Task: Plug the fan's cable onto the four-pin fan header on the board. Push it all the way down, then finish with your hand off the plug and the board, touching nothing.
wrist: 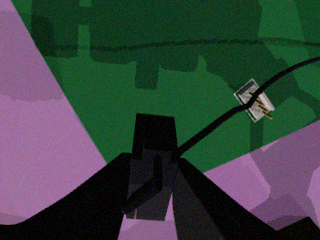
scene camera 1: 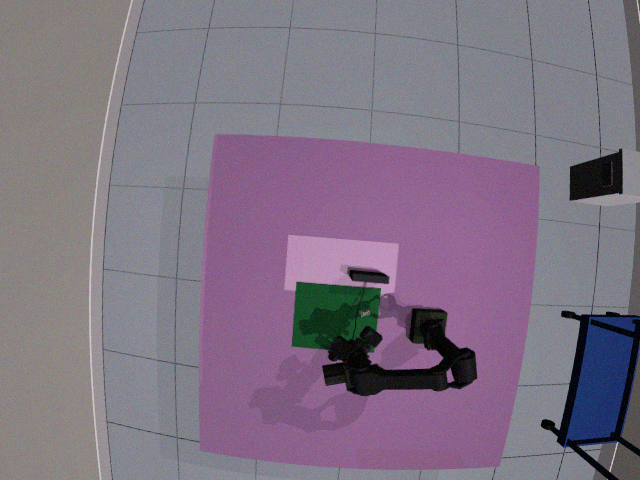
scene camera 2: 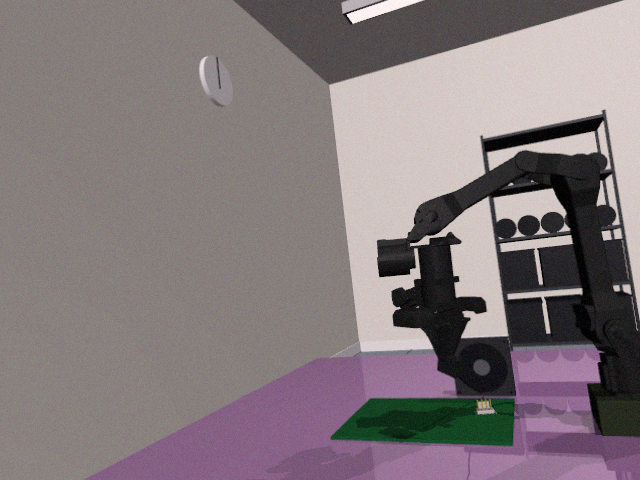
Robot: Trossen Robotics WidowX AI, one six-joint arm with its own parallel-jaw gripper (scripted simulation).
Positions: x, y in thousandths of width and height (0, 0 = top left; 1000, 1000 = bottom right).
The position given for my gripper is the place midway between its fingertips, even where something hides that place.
My gripper shows in the wrist view (477, 685), in scene camera 1 (552, 720) and in scene camera 2 (698, 751).
